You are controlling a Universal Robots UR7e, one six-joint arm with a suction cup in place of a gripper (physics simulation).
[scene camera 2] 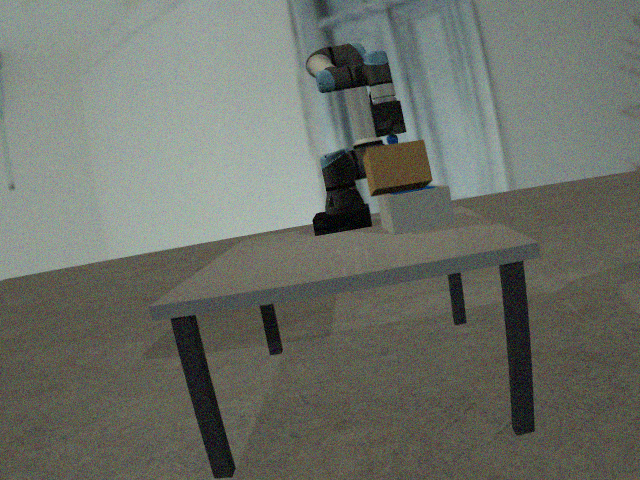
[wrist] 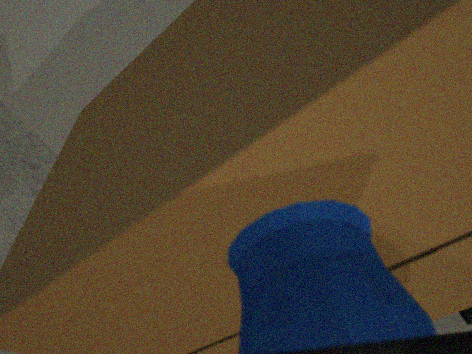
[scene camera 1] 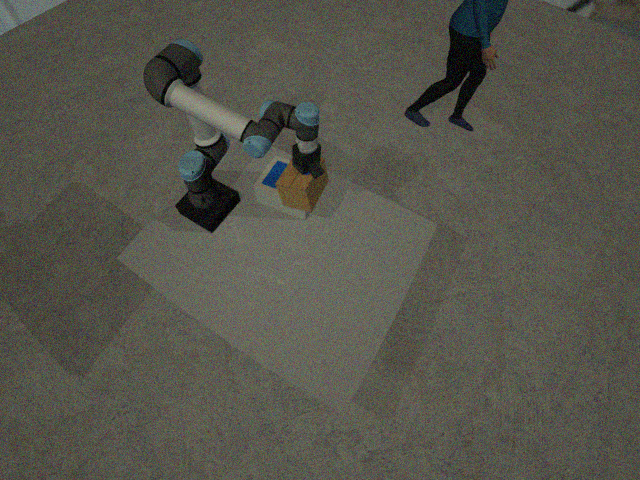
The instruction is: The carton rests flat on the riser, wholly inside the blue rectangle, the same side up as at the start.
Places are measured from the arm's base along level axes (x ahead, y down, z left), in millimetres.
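Pixels of known places: hand, tool point: (scene camera 2: 394, 149) (wrist: 295, 233) (scene camera 1: 306, 173); arm's base, link origin: (scene camera 2: 345, 209) (scene camera 1: 205, 194).
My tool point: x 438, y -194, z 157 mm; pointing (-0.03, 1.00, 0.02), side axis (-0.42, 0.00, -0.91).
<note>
For each thing: its top centre in the pictures, then the offset to it from my tool point.
- orange-brown carton, top centre: (wrist: 339, 312) (scene camera 2: 392, 144) (scene camera 1: 303, 169) dx -12, dy -18, dz -1 mm
- pale riser, top centre: (scene camera 2: 411, 189) (scene camera 1: 289, 178) dx -108, dy +140, dz +49 mm
- blue rectangle, top centre: (scene camera 2: 411, 189) (scene camera 1: 289, 178) dx -108, dy +140, dz +49 mm
The orange-brown carton (scene camera 1: 301, 192) (scene camera 2: 397, 167) (wrist: 150, 250) hangs at my suction cup (scene camera 2: 392, 138) (wrist: 305, 270), which meets its upper face. In scene camera 1 the dark gripper body (scene camera 1: 308, 161) hides the cup. The carton is over the pale riser (scene camera 1: 267, 196) (scene camera 2: 419, 211), shifted to one side and overhanging its edge in scene camera 2. It looks slightly tilted there; whether it touches the riser I cannot tell. The blue rectangle (scene camera 1: 274, 174) on the riser's top shows beside the carton and is partly hidden by it; a thin blue strip shows under the carton in scene camera 2.
The riser stands on the grey table (scene camera 1: 289, 289) (scene camera 2: 341, 281), near the black arm base (scene camera 1: 209, 206) (scene camera 2: 341, 222). The arm reaches above both. A person (scene camera 1: 467, 51) in a blue top and dark trousers is on the floor beyond the table.
</note>
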